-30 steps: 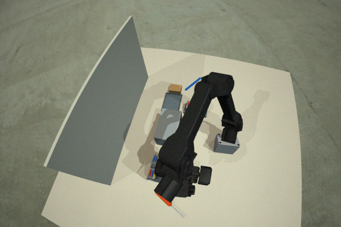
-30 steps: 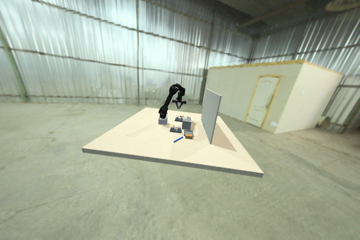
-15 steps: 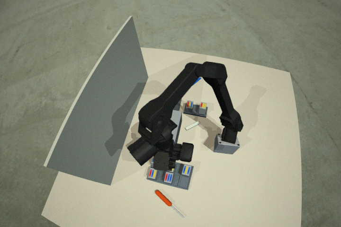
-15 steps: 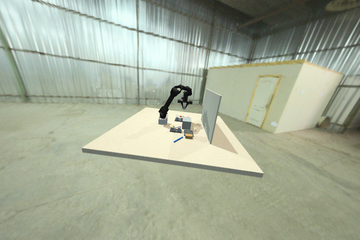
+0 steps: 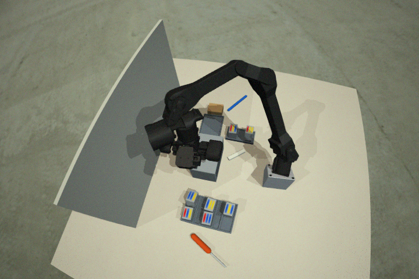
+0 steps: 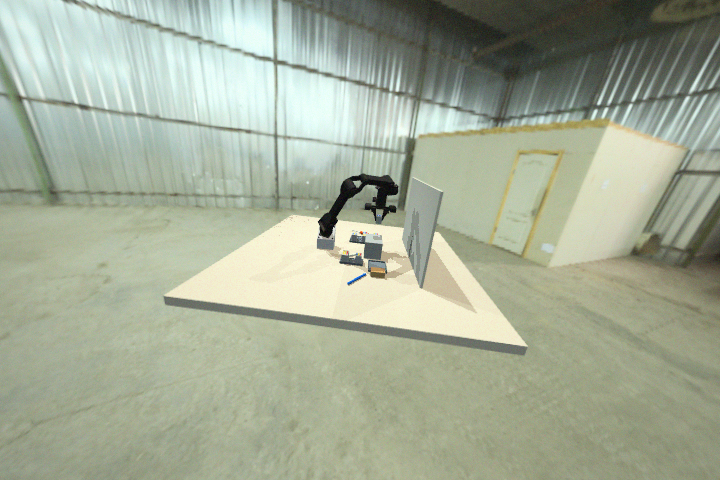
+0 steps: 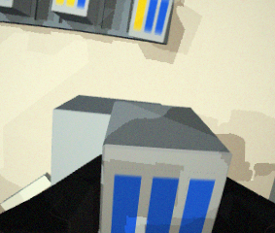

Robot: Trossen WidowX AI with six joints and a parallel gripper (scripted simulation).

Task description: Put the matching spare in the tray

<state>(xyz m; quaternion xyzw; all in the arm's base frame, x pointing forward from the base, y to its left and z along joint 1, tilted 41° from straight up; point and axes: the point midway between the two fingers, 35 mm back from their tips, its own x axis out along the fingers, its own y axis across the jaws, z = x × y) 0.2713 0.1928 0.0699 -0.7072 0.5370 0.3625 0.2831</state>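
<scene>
Now: the grey tray 5 cm ahead of my gripper tip, 25 cm to the right of it and 18 cm below it. From my gripper tip the other things lie so: blue pen (2 cm behind, 42 cm to the right, 18 cm below); then mounted unit (1 cm behind, 7 cm to the right, 14 cm below); then dark panel (22 cm ahead, 4 cm to the right, 4 cm above).
</scene>
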